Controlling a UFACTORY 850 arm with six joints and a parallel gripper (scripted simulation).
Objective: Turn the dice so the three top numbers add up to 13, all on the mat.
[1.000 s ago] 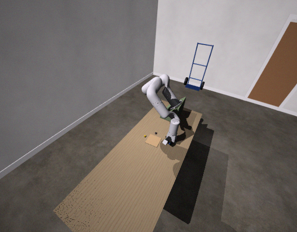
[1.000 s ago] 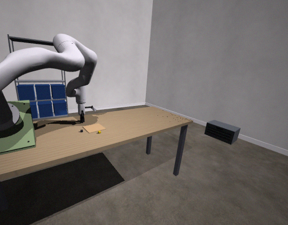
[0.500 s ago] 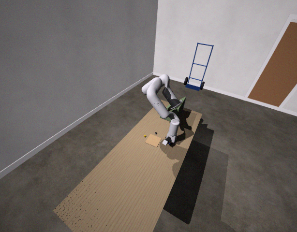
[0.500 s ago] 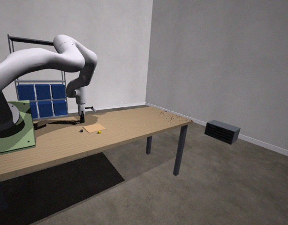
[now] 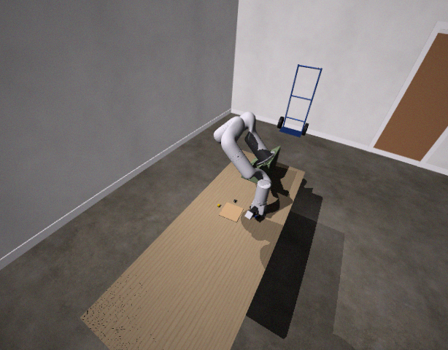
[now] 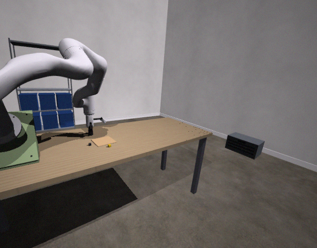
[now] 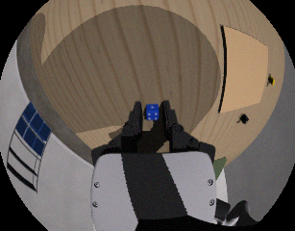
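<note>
Now: the blue die 1 cm below my hand. The rest, counted from my hand: black die (20 cm to the right, 5 cm behind, 1 cm below); tan mat (18 cm to the right, 5 cm ahead, 2 cm below); yellow die (28 cm to the right, 6 cm ahead, 1 cm below).
</note>
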